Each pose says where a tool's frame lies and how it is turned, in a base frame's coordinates. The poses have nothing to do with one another.
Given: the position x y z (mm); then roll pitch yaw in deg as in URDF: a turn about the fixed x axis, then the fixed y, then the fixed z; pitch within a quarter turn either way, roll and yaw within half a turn.
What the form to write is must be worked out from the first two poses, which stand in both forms.
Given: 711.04 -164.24 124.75 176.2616 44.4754 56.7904
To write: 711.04 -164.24 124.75 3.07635 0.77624 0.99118
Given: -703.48 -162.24 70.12 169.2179 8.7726 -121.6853
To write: -703.48 -162.24 70.12 2.95341 0.15311 -2.12381
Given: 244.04 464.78 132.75 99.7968 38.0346 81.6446
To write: 244.04 464.78 132.75 1.74178 0.66383 1.42497
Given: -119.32 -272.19 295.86 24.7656 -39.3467 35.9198
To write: -119.32 -272.19 295.86 0.43224 -0.68673 0.62692
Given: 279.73 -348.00 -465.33 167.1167 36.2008 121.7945
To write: 279.73 -348.00 -465.33 2.91674 0.63182 2.12572
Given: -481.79 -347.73 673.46 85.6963 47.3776 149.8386
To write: -481.79 -347.73 673.46 1.49568 0.82690 2.61518
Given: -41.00 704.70 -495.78 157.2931 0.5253 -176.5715
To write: -41.00 704.70 -495.78 2.74528 0.00917 -3.08175
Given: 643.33 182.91 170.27 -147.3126 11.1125 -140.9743
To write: 643.33 182.91 170.27 -2.57109 0.19395 -2.46047
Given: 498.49 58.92 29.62 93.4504 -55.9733 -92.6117
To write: 498.49 58.92 29.62 1.63102 -0.97692 -1.61638
